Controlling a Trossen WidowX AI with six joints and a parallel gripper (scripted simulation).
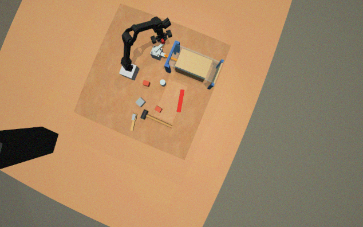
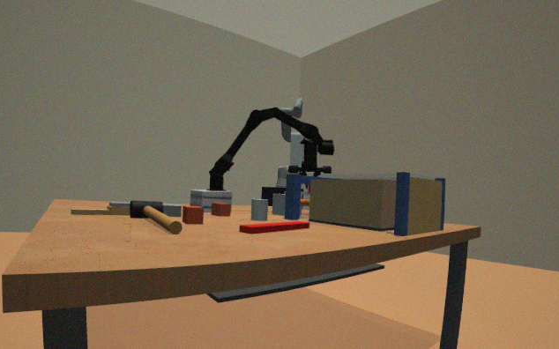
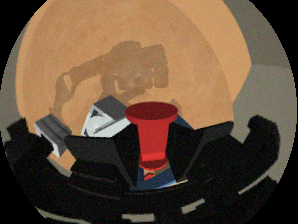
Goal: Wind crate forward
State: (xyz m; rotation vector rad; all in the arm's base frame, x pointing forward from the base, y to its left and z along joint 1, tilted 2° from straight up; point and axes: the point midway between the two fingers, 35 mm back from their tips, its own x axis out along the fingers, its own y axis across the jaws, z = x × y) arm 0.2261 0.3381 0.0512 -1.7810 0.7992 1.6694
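Now: gripper tip 3 cm to the left of the winch handle, 2 cm past it and 1 cm above it. The rest, counted from my gripper tip: red knob 2 cm above; then clear-panelled cubby 36 cm ahead, 10 cm to the right; then grey hand winch 10 cm to the right, 8 cm below, 6 cm behind.
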